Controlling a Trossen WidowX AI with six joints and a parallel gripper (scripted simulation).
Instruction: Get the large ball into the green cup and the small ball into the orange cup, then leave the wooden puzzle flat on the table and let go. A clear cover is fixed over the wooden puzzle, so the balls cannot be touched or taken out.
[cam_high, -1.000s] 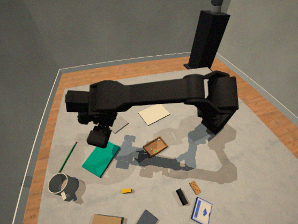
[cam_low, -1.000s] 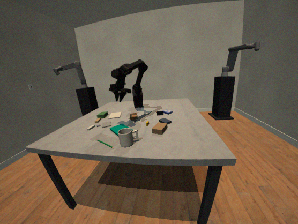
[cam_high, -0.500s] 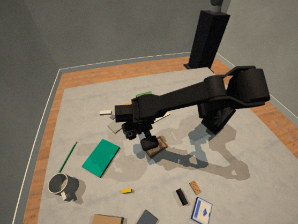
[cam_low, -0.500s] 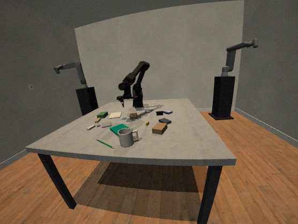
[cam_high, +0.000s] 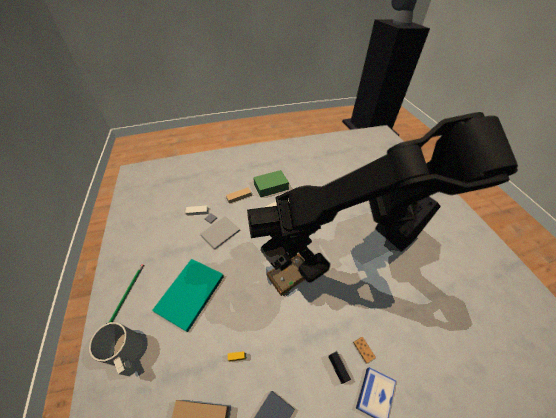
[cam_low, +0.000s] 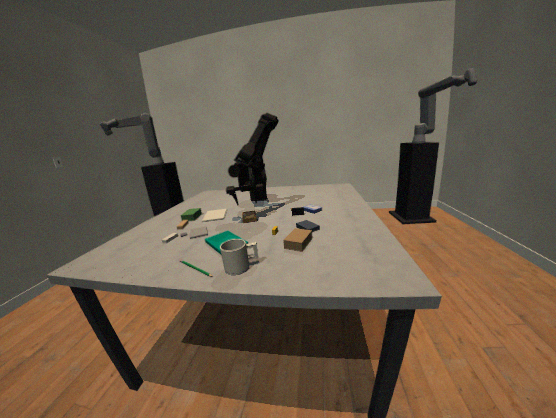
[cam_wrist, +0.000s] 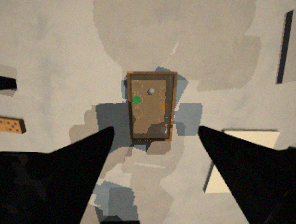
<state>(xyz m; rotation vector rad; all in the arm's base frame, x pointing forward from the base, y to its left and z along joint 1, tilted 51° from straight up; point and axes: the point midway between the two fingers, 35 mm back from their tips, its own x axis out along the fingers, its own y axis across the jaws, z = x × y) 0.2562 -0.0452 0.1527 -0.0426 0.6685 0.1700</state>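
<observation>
My hand is 11 cm above the wooden puzzle. Round my hand: yellow block 19 cm ahead, 16 cm to the left, 10 cm below; then black block 2 cm behind, 26 cm to the left, 9 cm below; then cream pad 7 cm behind, 22 cm to the right, 11 cm below.
</observation>
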